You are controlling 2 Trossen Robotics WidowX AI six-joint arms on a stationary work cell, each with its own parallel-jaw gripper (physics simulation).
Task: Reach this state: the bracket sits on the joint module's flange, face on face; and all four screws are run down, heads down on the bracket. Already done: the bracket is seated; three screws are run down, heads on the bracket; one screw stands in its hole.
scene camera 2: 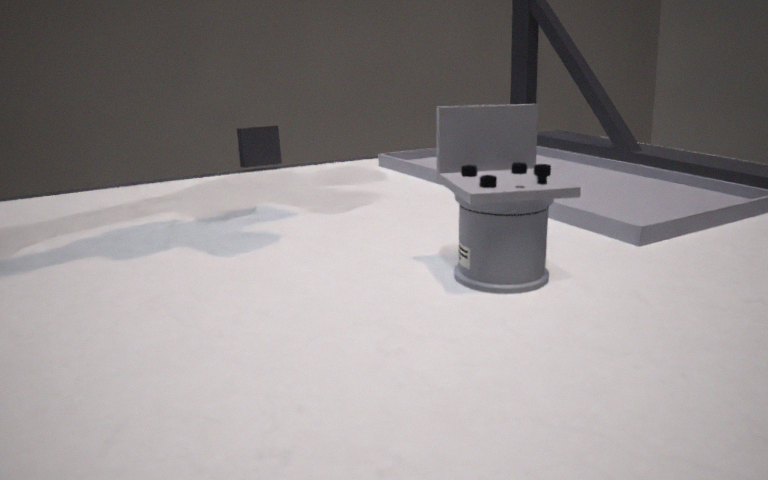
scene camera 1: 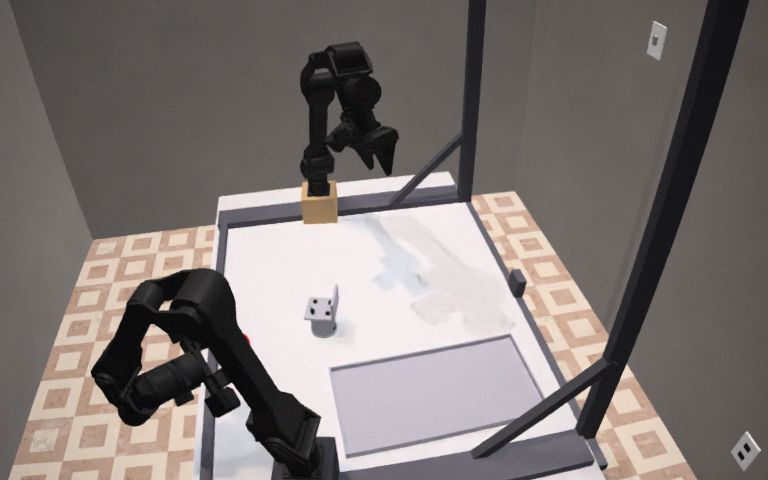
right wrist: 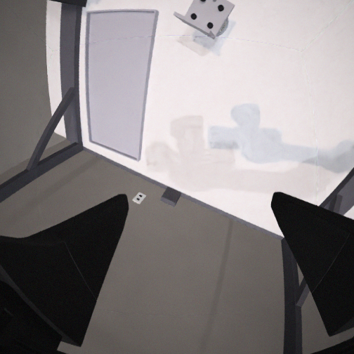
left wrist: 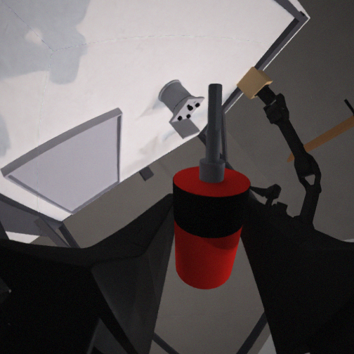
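Pixels of known places: right gripper, between the fingertips: (scene camera 1: 380, 172); left arm's base, origin of its link: (scene camera 1: 303, 461); right arm's base, origin of its link: (scene camera 1: 318, 190).
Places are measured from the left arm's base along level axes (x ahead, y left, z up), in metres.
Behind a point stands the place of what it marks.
Observation:
The grey joint module (scene camera 1: 323, 328) @(x 0.391, y 0.003, z -0.087 m) (scene camera 2: 502, 249) @(x 0.433, y 0.032, z -0.089 m) (left wrist: 173, 95) stands upright on the table. The grey L-shaped bracket (scene camera 1: 321, 306) @(x 0.427, y 0.007, z -0.052 m) (scene camera 2: 485, 138) @(x 0.420, y -0.023, z -0.029 m) (left wrist: 187, 129) (right wrist: 206, 14) lies flat on its top. Three black screws (scene camera 2: 468, 170) @(x 0.439, y -0.009, z -0.047 m) (scene camera 2: 487, 181) @(x 0.442, y 0.026, z -0.047 m) (scene camera 2: 518, 167) @(x 0.404, y -0.006, z -0.047 m) have their heads down on the bracket. The fourth screw (scene camera 2: 542, 172) @(x 0.406, y 0.029, z -0.044 m) stands upright in its hole, head raised, shank showing. My left gripper (left wrist: 205, 200) is shut on the red and black screwdriver (left wrist: 205, 260) (scene camera 1: 245, 339), away from the module; the arm mostly hides it in scene camera 1. My right gripper (scene camera 1: 380, 169) @(x 0.551, y -0.132, z 0.223 m) (right wrist: 201, 200) is open and empty, high above the far end.
A shallow grey tray (scene camera 1: 421, 352) @(x 0.331, y -0.216, z -0.104 m) (scene camera 2: 640, 234) @(x 0.290, y -0.014, z -0.108 m) (right wrist: 149, 85) lies beside the module. Dark posts (scene camera 1: 473, 101) @(x 0.942, y -0.388, z 0.217 m) and slanted braces rise at the table's edge. A small dark block (scene camera 1: 517, 283) @(x 0.509, y -0.458, z -0.067 m) (scene camera 2: 259, 146) @(x 0.532, y -0.452, z -0.085 m) (right wrist: 171, 196) is on the side rail. A tan block (scene camera 1: 320, 204) @(x 0.842, y 0.045, z -0.050 m) (left wrist: 254, 82) carries the right arm.

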